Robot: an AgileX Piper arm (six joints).
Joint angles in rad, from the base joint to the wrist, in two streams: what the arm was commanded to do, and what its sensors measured. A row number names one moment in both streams.
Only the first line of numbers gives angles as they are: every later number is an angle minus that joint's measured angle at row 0.
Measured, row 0:
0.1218, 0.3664, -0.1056, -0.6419, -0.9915, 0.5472
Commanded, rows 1 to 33:
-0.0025, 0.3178, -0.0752, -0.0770, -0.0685, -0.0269
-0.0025, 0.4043, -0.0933, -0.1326, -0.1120, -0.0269
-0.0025, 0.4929, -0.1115, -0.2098, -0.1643, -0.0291
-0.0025, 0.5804, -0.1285, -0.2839, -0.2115, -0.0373
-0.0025, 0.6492, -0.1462, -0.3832, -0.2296, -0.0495
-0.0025, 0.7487, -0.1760, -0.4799, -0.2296, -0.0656
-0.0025, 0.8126, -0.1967, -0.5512, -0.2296, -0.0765
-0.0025, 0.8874, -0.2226, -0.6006, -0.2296, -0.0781
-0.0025, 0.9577, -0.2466, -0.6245, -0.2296, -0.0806
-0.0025, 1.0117, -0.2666, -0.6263, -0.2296, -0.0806
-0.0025, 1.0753, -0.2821, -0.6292, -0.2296, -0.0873
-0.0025, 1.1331, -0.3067, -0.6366, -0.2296, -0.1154
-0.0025, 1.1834, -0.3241, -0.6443, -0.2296, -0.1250
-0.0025, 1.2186, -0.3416, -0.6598, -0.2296, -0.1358
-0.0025, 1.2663, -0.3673, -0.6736, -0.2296, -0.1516
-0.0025, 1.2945, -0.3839, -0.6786, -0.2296, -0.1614
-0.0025, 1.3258, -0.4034, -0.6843, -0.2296, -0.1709
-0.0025, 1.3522, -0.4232, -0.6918, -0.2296, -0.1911
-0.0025, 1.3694, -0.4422, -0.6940, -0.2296, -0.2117
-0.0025, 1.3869, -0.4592, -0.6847, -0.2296, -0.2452
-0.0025, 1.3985, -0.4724, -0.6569, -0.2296, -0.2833
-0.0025, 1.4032, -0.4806, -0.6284, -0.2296, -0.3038
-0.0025, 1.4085, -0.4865, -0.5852, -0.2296, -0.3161
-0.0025, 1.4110, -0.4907, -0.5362, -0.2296, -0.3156
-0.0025, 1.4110, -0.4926, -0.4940, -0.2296, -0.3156
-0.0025, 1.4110, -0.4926, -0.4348, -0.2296, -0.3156
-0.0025, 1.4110, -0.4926, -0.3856, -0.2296, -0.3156
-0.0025, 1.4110, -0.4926, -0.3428, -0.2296, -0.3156
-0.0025, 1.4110, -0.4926, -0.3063, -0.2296, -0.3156
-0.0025, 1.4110, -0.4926, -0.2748, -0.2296, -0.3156
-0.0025, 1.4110, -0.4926, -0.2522, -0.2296, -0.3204
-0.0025, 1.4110, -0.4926, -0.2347, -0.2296, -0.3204
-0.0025, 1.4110, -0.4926, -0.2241, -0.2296, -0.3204
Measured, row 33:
0.0000, 1.4081, -0.4907, -0.3115, -0.2142, -0.3066
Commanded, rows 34 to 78:
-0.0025, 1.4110, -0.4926, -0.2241, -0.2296, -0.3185
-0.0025, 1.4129, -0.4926, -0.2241, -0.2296, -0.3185
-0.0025, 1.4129, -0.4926, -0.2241, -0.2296, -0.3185
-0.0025, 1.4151, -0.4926, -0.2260, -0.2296, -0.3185
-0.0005, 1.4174, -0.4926, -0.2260, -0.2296, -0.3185
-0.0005, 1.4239, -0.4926, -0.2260, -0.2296, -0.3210
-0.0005, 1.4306, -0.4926, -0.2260, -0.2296, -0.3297
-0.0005, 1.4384, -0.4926, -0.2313, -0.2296, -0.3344
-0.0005, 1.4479, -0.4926, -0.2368, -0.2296, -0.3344
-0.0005, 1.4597, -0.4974, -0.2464, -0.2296, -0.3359
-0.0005, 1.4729, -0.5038, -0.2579, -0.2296, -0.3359
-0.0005, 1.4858, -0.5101, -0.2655, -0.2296, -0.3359
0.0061, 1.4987, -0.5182, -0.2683, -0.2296, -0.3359
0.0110, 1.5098, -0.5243, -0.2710, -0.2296, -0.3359
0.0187, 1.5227, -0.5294, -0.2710, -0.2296, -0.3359
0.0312, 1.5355, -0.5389, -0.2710, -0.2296, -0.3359
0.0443, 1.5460, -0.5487, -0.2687, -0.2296, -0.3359
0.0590, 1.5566, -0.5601, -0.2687, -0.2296, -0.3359
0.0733, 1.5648, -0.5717, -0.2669, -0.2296, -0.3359
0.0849, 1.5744, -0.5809, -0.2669, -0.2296, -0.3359
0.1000, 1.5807, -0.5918, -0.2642, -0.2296, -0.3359
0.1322, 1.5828, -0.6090, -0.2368, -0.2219, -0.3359
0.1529, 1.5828, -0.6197, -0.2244, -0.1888, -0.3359
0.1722, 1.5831, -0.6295, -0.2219, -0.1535, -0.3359
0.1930, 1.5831, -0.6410, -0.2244, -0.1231, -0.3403
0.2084, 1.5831, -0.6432, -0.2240, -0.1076, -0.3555
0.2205, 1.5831, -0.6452, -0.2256, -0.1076, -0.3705
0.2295, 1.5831, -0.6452, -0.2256, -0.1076, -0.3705
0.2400, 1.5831, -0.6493, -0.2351, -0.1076, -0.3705
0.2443, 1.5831, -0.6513, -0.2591, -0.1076, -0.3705
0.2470, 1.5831, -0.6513, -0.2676, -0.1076, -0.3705
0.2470, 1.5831, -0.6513, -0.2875, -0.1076, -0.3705
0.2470, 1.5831, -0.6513, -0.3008, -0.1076, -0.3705
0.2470, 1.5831, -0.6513, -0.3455, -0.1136, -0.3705
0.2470, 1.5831, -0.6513, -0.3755, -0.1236, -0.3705
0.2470, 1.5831, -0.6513, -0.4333, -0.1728, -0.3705
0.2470, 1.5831, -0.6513, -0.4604, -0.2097, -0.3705
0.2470, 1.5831, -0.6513, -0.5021, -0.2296, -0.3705
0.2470, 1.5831, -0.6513, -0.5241, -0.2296, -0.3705
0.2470, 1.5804, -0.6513, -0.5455, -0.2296, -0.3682
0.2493, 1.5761, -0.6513, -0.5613, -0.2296, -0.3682
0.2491, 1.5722, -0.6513, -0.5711, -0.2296, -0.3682
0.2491, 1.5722, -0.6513, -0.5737, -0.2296, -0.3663
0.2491, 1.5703, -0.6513, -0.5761, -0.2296, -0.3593
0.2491, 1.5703, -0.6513, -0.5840, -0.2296, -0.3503
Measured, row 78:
0.2049, 1.5863, -0.6643, -0.1961, -0.1011, -0.3310
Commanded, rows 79 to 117:
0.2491, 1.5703, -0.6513, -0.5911, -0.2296, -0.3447
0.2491, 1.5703, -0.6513, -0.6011, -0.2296, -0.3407
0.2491, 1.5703, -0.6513, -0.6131, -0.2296, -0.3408
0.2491, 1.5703, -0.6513, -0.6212, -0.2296, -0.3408
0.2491, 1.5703, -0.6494, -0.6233, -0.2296, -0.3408
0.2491, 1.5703, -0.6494, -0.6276, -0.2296, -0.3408
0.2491, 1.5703, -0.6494, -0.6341, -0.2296, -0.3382
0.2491, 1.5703, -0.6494, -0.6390, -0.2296, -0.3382
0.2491, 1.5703, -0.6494, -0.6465, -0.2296, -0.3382
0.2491, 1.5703, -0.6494, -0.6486, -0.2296, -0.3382
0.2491, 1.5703, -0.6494, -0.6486, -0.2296, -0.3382
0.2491, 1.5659, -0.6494, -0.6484, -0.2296, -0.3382
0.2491, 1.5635, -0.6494, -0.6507, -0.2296, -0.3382
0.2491, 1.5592, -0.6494, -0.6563, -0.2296, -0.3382
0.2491, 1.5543, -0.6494, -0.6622, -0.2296, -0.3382
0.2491, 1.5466, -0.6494, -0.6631, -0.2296, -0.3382
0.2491, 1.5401, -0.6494, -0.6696, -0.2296, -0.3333
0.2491, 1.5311, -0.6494, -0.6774, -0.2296, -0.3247
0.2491, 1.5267, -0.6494, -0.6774, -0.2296, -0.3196
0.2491, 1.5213, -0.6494, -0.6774, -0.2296, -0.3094
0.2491, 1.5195, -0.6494, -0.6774, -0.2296, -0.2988
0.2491, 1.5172, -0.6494, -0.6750, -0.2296, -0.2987
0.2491, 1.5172, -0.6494, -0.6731, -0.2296, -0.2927
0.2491, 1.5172, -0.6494, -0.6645, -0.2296, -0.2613
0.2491, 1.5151, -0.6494, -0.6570, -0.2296, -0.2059
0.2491, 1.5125, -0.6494, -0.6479, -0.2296, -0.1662
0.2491, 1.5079, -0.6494, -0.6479, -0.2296, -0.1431
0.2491, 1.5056, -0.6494, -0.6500, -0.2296, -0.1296
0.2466, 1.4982, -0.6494, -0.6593, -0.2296, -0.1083
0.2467, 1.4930, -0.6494, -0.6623, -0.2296, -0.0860
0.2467, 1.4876, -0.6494, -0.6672, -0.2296, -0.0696
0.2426, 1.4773, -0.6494, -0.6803, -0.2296, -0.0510
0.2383, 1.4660, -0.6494, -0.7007, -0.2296, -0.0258
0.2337, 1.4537, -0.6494, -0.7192, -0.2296, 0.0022
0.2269, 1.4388, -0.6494, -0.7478, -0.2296, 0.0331
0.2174, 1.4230, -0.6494, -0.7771, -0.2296, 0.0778
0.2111, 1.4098, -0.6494, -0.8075, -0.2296, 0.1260
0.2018, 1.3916, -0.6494, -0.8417, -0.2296, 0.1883
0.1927, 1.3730, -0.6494, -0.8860, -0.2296, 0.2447
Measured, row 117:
0.2158, 1.4557, -0.6409, -0.6996, -0.0747, 0.0506
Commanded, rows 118 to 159:
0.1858, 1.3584, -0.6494, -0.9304, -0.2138, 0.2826
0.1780, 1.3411, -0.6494, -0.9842, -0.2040, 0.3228
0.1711, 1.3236, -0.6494, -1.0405, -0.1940, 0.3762
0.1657, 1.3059, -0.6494, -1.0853, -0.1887, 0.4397
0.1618, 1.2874, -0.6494, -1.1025, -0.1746, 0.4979
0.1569, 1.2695, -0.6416, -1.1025, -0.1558, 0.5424
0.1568, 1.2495, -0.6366, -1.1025, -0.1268, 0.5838
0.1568, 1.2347, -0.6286, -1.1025, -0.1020, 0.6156
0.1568, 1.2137, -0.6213, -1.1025, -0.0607, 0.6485
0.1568, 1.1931, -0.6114, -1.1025, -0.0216, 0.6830
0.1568, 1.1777, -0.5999, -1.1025, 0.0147, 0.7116
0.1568, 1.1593, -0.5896, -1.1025, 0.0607, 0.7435
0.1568, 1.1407, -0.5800, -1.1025, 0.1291, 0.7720
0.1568, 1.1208, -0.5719, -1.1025, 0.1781, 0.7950
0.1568, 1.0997, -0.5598, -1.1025, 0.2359, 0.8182
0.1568, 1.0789, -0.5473, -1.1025, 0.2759, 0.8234
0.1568, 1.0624, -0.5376, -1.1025, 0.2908, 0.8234
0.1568, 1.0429, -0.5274, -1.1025, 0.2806, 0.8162
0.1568, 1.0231, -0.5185, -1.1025, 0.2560, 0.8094
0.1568, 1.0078, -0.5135, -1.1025, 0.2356, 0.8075
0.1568, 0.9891, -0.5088, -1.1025, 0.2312, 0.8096
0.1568, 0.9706, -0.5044, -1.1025, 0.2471, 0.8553
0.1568, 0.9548, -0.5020, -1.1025, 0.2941, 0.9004
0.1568, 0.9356, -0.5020, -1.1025, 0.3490, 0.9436
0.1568, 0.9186, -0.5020, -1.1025, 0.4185, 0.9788
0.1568, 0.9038, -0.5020, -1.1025, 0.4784, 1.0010
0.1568, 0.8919, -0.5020, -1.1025, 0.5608, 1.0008
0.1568, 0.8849, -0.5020, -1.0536, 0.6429, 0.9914
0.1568, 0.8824, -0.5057, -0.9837, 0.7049, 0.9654
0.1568, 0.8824, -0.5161, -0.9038, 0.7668, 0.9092
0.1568, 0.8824, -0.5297, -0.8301, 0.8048, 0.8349
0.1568, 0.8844, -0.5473, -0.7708, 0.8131, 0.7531
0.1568, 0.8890, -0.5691, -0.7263, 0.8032, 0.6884
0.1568, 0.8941, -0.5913, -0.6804, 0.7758, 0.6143
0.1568, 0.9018, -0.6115, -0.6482, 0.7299, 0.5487
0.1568, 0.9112, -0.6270, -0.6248, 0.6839, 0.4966
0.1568, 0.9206, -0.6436, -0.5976, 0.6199, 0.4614
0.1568, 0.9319, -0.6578, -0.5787, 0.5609, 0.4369
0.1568, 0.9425, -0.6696, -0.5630, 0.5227, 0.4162
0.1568, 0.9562, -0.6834, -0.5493, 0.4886, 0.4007
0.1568, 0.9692, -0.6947, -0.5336, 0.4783, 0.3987
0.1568, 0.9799, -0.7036, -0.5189, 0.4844, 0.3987
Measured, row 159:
0.1586, 0.9413, -0.6644, -0.5866, 0.5553, 0.4578
